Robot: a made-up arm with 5 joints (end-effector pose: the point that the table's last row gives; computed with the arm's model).
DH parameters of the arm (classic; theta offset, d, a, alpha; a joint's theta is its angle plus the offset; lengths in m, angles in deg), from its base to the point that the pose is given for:
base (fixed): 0 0 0 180
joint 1: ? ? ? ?
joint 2: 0 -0.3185 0.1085 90
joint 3: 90 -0.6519 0.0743 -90
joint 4: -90 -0.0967 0.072 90
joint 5: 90 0.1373 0.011 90
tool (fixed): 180 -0.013 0 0
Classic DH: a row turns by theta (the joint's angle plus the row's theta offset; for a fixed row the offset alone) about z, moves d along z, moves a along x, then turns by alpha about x.
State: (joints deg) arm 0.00 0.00 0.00 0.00 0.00
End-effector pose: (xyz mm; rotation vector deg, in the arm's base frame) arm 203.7 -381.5 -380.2 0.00 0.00 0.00
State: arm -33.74 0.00 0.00 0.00 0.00
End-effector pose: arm 381.3 -204.1 -380.2 0.00 0.00 33.74
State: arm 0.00 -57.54 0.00 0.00 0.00
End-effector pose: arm 614.0 -381.5 58.3 0.00 -57.54 0.00
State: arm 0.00 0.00 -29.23 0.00 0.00
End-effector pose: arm 162.0 -415.3 -380.2 0.00 0.00 -29.23
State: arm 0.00 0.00 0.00 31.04 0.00
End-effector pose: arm 203.7 -331.4 -317.9 -31.04 0.00 0.00
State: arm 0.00 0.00 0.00 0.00 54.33
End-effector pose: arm 218.8 -381.5 -383.7 0.00 -54.33 0.00
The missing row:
joint 1: 0 -0.2127 0.0095 90
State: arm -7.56 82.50 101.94 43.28 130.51
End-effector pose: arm -451.3 -273.9 85.5 113.60 -64.56 6.48
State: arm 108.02 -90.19 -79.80 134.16 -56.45
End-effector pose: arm -529.7 -472.6 556.8 -61.05 -37.60 120.97
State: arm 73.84 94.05 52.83 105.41 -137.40
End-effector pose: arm -266.7 477.7 241.2 -38.70 168.54 -10.44
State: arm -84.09 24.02 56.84 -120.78 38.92
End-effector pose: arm 158.7 -260.3 -548.6 47.04 108.67 24.60
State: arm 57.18 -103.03 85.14 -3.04 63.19
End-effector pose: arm 115.4 -586.8 526.7 -77.51 -78.02 74.38
